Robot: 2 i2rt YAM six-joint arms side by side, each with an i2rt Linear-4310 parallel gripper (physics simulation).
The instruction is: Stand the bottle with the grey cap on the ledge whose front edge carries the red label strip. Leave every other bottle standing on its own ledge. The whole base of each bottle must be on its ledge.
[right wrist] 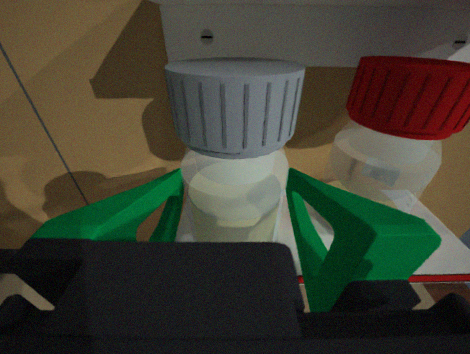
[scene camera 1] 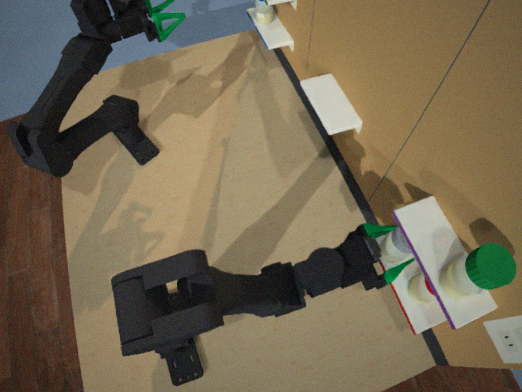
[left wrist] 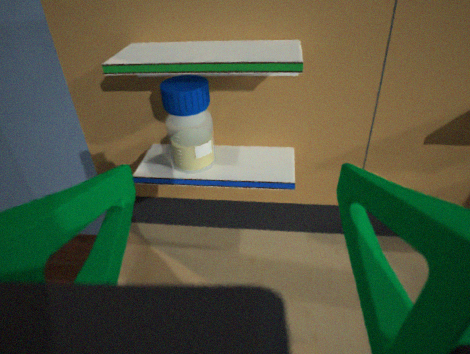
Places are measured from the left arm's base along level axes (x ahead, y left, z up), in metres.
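Pixels of known places: left gripper, fingertip midpoint: (scene camera 1: 179,6) (left wrist: 235,178); right gripper, fingertip midpoint: (right wrist: 234,176); left arm's base, origin of the base link: (scene camera 1: 133,139).
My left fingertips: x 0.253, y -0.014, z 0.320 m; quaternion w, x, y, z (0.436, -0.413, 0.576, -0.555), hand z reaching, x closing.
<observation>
Ahead of a thing's pixels: the offset from my left fingertips to its top centre. "spot": to the spot under its first point.
The grey-capped bottle {dz -0.055, dx -0.045, dy -0.718 m} (scene camera 1: 396,246) (right wrist: 235,200) is upright over the upper-left end of the red-strip ledge {spot: dz -0.160, dx -0.092, dy -0.851 m} (scene camera 1: 429,317) (right wrist: 440,252); its base is hidden in the right wrist view, so full contact cannot be told. My right gripper (scene camera 1: 404,244) (right wrist: 234,176) is open, its fingers on either side of the bottle's body, with a narrow gap showing beside it. The red-capped bottle {dz -0.055, dx -0.064, dy -0.807 m} (scene camera 1: 421,289) (right wrist: 410,105) stands on the same ledge, to the right in the right wrist view. My left gripper (scene camera 1: 178,9) (left wrist: 235,178) is open and empty, away from the ledges.
A purple-strip ledge {spot: dz -0.020, dx -0.021, dy -0.726 m} (scene camera 1: 432,220) overhangs the red-strip ledge and bears a green-capped bottle {dz +0.085, dx -0.079, dy -0.809 m} (scene camera 1: 492,266). A blue-capped bottle {dz -0.055, dx +0.266, dy -0.014 m} (scene camera 1: 264,14) (left wrist: 190,135) stands on the blue-strip ledge {dz -0.160, dx +0.258, dy -0.041 m} (scene camera 1: 277,37) (left wrist: 255,162), below a green-strip ledge {dz -0.020, dx +0.258, dy -0.041 m} (left wrist: 215,52). Another white ledge {dz -0.090, dx +0.101, dy -0.409 m} (scene camera 1: 330,102) is on the wall.
</observation>
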